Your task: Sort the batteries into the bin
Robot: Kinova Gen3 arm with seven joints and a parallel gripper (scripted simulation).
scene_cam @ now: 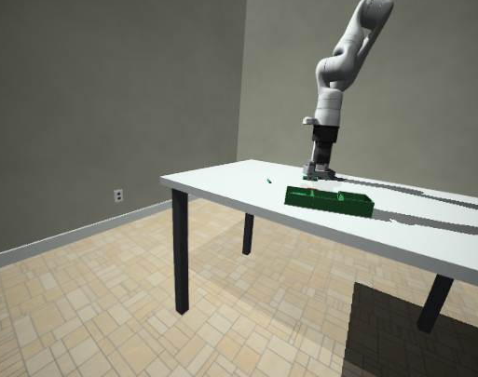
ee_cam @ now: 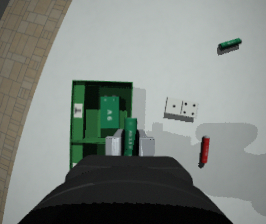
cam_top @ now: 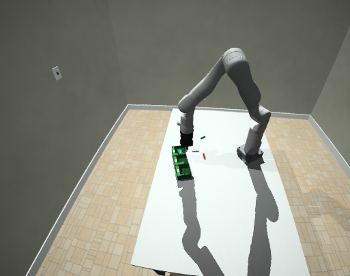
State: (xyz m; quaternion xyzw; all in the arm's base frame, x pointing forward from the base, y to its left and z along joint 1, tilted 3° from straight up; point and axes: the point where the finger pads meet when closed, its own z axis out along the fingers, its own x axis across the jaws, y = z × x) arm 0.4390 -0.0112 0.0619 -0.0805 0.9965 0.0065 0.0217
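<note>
The green block-shaped battery lies 70 mm below my hand, 40 mm ahead of it and 30 mm to the right of it. Also, from my hand: green bin tray (70 mm below, 60 mm to the left, 30 mm ahead); white domino (80 mm below, 80 mm behind, 50 mm to the right); red battery (120 mm behind, 80 mm below, 10 mm to the left).
</note>
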